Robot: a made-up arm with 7 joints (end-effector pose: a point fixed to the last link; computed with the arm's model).
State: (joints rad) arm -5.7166 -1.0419 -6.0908 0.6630 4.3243 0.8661 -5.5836
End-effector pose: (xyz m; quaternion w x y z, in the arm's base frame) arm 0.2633 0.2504 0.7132 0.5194 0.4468 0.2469 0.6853
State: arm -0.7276 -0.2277 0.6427 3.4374 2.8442 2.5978 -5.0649
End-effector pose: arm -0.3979 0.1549 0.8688 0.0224 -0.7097 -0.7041 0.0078
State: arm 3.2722 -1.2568 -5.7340 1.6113 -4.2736 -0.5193 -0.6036
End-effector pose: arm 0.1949 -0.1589 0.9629 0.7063 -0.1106 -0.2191 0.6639
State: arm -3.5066 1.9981 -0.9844 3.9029 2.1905 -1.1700 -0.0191
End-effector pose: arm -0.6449 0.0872 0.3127 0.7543 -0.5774 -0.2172 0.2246
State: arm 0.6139 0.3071 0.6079 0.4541 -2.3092 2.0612 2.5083
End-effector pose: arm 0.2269 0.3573 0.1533 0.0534 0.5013 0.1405 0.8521
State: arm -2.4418 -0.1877 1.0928 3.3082 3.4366 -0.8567 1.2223
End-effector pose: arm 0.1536 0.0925 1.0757 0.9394 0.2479 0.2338 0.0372
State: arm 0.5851 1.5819 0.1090 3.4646 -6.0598 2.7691 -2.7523
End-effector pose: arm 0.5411 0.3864 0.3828 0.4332 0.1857 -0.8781 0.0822
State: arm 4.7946 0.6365 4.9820 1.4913 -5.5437 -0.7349 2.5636
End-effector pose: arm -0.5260 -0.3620 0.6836 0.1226 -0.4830 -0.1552 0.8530
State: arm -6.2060 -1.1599 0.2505 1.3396 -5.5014 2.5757 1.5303
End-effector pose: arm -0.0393 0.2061 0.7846 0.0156 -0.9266 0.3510 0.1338
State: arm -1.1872 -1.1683 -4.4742 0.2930 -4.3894 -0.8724 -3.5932
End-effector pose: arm 0.3005 -0.0502 0.3600 0.6665 0.2177 0.5071 -0.5012
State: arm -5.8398 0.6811 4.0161 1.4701 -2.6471 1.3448 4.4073
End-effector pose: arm 0.1262 -0.4513 0.9433 0.2495 0.0168 0.0529 0.9668
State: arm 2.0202 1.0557 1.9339 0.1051 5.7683 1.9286 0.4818
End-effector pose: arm -0.0143 -0.1901 0.1935 0.4330 -0.5545 0.6681 0.2422
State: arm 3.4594 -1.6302 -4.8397 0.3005 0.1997 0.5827 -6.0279
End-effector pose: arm -0.1372 -0.3970 0.3942 0.6019 0.3759 -0.6335 -0.3084
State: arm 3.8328 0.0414 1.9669 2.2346 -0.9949 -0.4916 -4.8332
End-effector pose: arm 0.3353 -0.0760 1.1006 0.0805 -0.3398 -0.0142 -0.9369
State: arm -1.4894 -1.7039 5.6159 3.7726 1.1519 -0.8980 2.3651
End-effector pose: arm 0.0720 0.5213 -0.1097 0.1295 -0.6231 -0.7713 -0.0082
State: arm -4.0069 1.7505 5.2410 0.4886 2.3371 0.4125 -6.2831
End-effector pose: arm 0.4257 0.0528 0.1963 0.0280 0.8170 -0.2494 0.5192
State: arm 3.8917 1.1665 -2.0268 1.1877 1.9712 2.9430 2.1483
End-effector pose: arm -0.4712 0.1593 0.5382 0.5656 0.7949 0.1877 -0.1138
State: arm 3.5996 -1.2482 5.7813 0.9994 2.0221 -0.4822 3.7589
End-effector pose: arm -0.2264 0.2839 0.7137 0.7508 -0.1430 -0.6429 -0.0510
